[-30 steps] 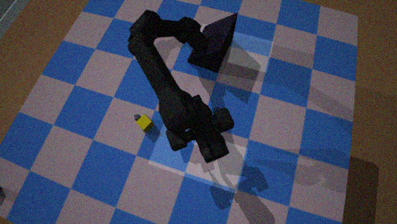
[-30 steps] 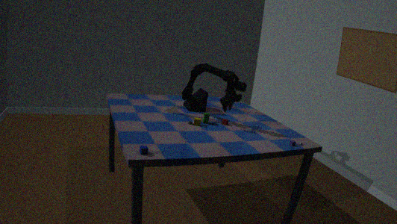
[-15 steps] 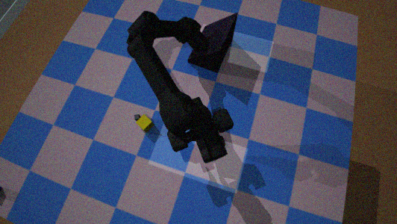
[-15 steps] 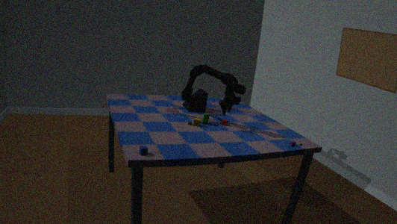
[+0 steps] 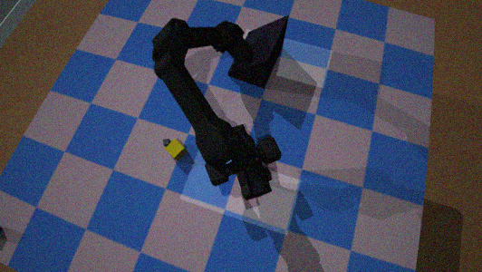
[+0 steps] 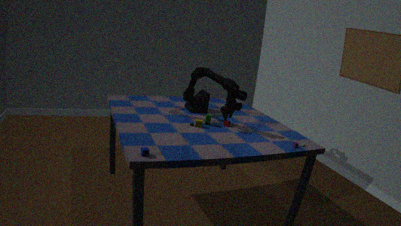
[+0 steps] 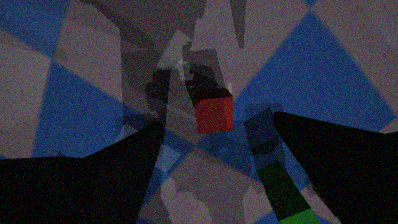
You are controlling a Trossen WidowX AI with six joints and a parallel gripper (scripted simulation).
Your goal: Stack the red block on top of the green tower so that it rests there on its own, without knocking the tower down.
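Now: the red block 30 mm below my gripper tip. From my gripper tip the other things lie so: yellow block: 210 mm to the right, 30 mm below; then small blue object: 680 mm to the right, 400 mm ahead, 30 mm below; then small grey piece: 260 mm to the right, 40 mm below, 20 mm behind.
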